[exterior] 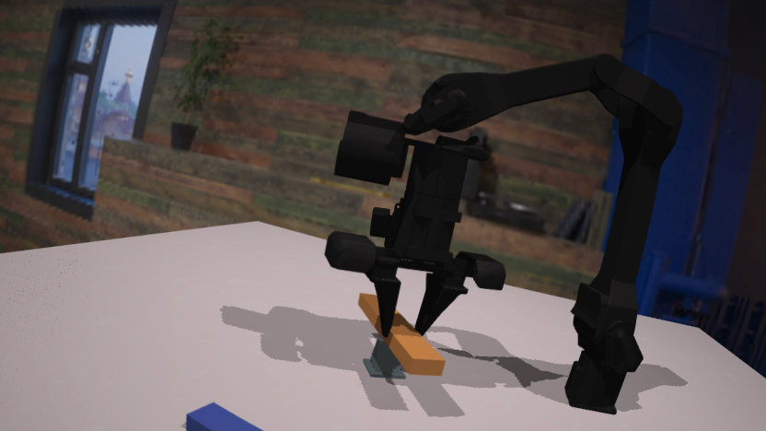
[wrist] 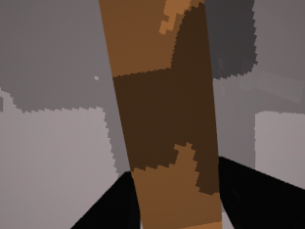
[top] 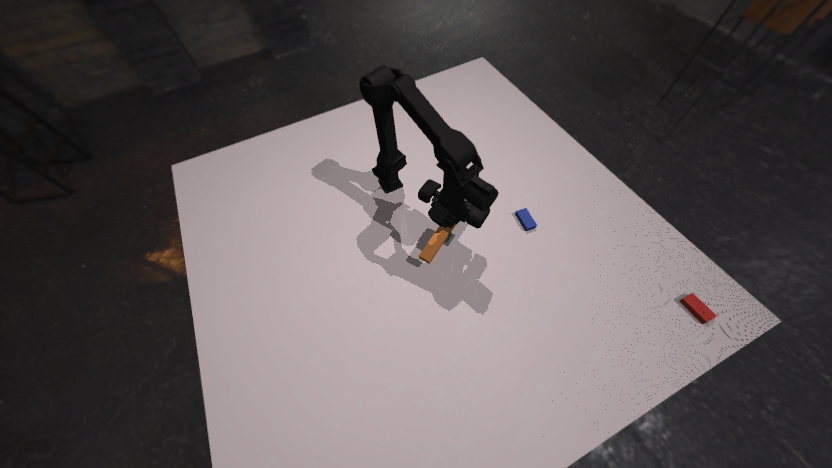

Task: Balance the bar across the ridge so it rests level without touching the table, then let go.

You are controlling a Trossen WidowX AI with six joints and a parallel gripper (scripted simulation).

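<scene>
My gripper tip is 10 mm short of the orange bar and 20 mm to the left of it. The rest, counted from my gripper tip: blue block: 80 mm ahead, 210 mm to the left, 50 mm below; red block: 490 mm ahead, 420 mm to the left, 50 mm below.
</scene>
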